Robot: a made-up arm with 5 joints.
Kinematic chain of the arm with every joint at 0, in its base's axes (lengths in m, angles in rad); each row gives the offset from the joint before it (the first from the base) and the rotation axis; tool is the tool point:
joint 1: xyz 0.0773 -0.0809 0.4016 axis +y
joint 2: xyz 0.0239 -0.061 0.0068 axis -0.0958 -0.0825 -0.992
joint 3: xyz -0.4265 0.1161 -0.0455 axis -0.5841 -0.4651 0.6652
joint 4: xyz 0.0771 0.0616 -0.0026 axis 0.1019 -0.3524 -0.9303
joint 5: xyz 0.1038 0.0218 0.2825 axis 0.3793 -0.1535 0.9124
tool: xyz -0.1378 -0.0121 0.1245
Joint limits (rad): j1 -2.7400..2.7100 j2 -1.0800..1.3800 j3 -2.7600..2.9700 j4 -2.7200..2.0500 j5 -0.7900..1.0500
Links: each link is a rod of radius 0.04 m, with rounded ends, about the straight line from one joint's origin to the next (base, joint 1, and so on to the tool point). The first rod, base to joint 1, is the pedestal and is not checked.
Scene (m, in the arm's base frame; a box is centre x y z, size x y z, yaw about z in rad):
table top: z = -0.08
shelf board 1: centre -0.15 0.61 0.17 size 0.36 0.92 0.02 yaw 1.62
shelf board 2: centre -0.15 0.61 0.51 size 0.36 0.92 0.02 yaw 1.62
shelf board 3: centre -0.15 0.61 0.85 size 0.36 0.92 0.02 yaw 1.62
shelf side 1: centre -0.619 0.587 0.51 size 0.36 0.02 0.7 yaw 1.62
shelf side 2: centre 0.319 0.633 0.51 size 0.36 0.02 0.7 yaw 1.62
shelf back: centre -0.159 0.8 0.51 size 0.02 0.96 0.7 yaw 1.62
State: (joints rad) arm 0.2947 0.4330 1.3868 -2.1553 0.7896
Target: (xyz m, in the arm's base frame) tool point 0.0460 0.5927 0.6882
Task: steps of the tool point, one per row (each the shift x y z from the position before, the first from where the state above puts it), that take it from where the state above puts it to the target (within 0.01 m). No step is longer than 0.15 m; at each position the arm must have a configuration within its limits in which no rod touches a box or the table.
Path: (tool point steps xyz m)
1: 0.0061 -0.0403 0.0196
2: -0.0056 -0.0700 0.0086
3: -0.0019 -0.0924 -0.0082
4: 0.0166 -0.1048 -0.0200
5: 0.0184 0.0153 0.1243
6: 0.0547 0.0126 0.1068
7: 0.0825 0.0101 0.0800
8: 0.0998 0.0079 0.0466
9: 0.1054 0.0060 0.0110
10: 0.0122 0.1041 0.0062
11: -0.0038 0.0930 -0.0047
12: -0.0217 0.0732 -0.0015

